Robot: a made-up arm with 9 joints.
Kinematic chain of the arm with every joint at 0, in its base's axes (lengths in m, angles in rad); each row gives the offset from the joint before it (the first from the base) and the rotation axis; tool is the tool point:
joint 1: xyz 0 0 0.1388 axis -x
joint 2: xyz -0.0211 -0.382 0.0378 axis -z
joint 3: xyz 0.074 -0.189 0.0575 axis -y
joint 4: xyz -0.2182 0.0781 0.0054 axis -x
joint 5: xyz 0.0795 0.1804 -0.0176 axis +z
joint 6: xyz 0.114 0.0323 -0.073 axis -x
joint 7: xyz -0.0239 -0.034 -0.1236 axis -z
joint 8: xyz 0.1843 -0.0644 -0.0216 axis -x
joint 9: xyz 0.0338 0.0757 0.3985 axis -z
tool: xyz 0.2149 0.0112 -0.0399
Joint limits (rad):
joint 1: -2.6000..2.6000
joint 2: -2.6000..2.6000
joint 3: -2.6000..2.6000
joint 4: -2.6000..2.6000
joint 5: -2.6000..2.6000
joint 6: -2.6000..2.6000
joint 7: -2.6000..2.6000
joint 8: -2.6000..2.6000
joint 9: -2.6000..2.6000
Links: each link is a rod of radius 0.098 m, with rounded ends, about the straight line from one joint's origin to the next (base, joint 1, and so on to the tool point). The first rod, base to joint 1, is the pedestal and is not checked.
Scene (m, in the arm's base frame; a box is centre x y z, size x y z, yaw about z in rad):
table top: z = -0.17
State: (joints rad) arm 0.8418 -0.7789 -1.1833 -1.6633 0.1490 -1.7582 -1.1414 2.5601 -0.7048
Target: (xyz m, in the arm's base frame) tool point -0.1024 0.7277 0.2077
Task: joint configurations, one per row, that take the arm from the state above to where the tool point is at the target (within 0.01 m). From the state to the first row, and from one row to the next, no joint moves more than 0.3 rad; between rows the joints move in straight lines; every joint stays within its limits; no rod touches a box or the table.
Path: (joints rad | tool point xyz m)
1: 0.8791 -1.0511 -1.0835 -1.4057 0.2762 -1.5484 -1.0890 2.5800 -0.7744 | 0.5048 0.5744 0.2308
2: 0.9164 -1.3233 -0.9837 -1.1482 0.4034 -1.3385 -1.0366 2.6000 -0.8441 | -0.1024 0.7277 0.2077

